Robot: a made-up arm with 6 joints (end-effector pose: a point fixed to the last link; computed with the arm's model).
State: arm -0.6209 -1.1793 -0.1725 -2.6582 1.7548 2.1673
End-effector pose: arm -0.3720 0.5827 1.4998 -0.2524 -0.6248 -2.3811
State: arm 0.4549 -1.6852 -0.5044 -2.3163 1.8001 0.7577
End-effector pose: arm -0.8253 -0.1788 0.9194 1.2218 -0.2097 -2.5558
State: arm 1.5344 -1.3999 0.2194 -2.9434 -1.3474 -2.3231
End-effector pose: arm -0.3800 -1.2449 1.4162 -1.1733 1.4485 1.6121
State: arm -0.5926 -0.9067 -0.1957 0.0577 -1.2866 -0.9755
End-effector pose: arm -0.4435 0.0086 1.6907 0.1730 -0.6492 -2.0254
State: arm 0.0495 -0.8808 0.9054 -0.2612 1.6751 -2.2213
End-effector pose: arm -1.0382 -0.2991 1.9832 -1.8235 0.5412 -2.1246
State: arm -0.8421 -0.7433 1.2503 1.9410 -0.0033 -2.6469
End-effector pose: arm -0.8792 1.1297 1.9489 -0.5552 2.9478 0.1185
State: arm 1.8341 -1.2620 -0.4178 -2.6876 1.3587 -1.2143
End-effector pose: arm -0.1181 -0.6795 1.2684 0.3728 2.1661 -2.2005
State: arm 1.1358 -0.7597 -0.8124 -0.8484 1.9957 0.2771
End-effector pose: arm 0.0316 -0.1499 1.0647 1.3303 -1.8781 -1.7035
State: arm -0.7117 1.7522 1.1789 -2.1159 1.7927 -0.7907
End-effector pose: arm 1.4424 -1.0248 -0.4370 0.1091 0.9822 1.4210
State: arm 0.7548 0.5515 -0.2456 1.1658 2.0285 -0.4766
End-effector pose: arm 1.0194 0.8358 1.0558 1.9783 -0.9909 0.9176
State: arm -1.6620 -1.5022 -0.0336 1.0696 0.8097 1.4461
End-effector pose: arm -0.0145 1.3609 1.3058 2.1006 -0.4172 -0.8948
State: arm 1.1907 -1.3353 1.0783 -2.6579 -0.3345 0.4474
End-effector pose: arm -0.9030 -1.5578 1.2948 -2.4246 -0.4870 -1.3407
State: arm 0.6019 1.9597 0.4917 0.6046 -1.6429 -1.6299
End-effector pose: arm 1.2260 0.5865 -0.8964 -2.0148 -0.0041 -0.8359
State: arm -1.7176 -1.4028 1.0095 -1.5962 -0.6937 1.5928
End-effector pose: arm 0.3130 1.6178 1.3244 1.8980 2.1717 -1.0421
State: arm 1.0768 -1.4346 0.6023 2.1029 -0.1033 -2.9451
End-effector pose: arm -1.0221 -1.5584 1.1660 -2.8516 1.0148 0.2564
